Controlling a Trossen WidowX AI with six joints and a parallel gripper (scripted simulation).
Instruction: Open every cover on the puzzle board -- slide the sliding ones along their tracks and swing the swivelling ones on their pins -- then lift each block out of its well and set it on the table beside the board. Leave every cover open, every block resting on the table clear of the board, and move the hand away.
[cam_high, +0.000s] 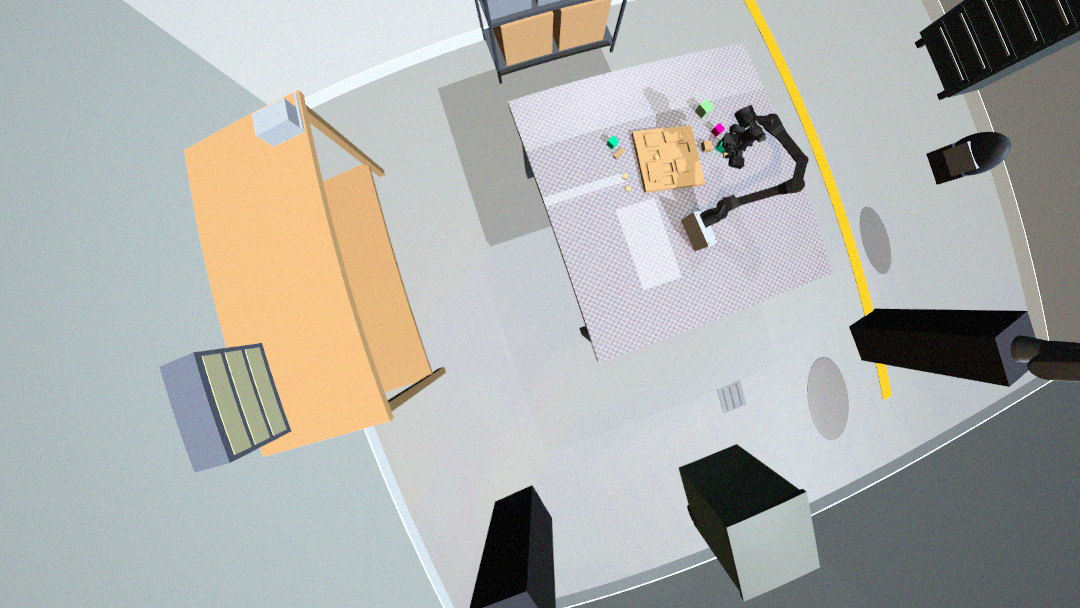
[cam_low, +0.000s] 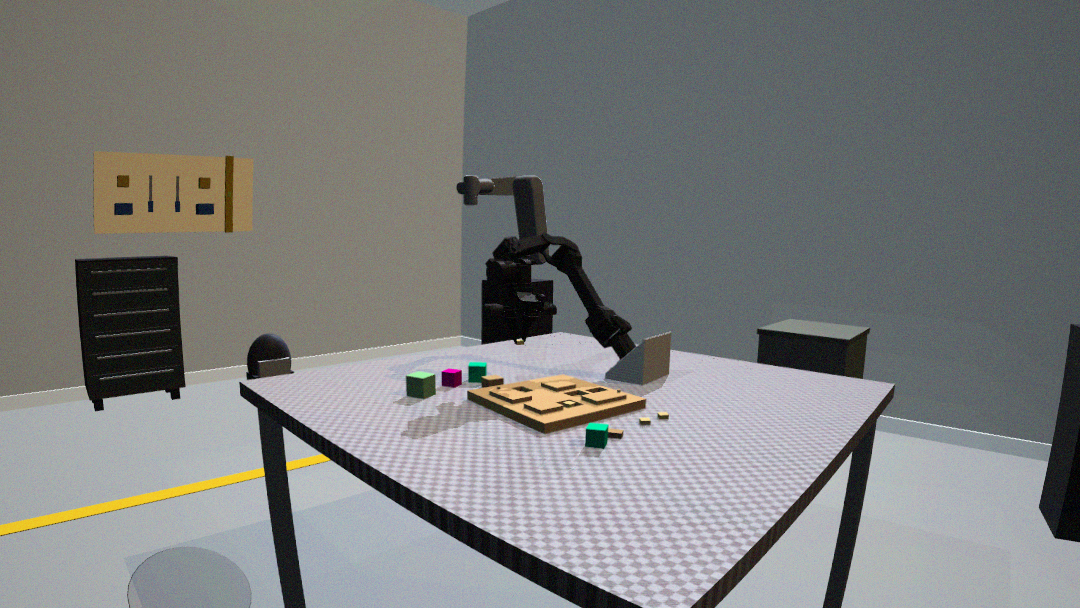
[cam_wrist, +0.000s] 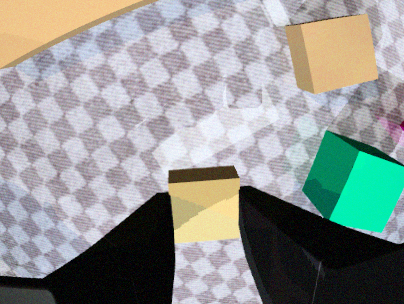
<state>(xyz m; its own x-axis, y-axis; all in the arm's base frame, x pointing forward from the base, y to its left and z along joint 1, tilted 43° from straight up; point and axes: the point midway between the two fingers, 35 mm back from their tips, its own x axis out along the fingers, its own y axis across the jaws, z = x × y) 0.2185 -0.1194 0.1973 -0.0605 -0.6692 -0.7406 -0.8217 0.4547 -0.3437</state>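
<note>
The puzzle board is 210 mm to the left of my gripper tip, 140 mm ahead of it and 90 mm below it. The rest, counted from my gripper tip: magenta block: 140 mm ahead, 110 mm to the right, 90 mm below; then light green block: 260 mm ahead, 100 mm to the right, 80 mm below.
</note>
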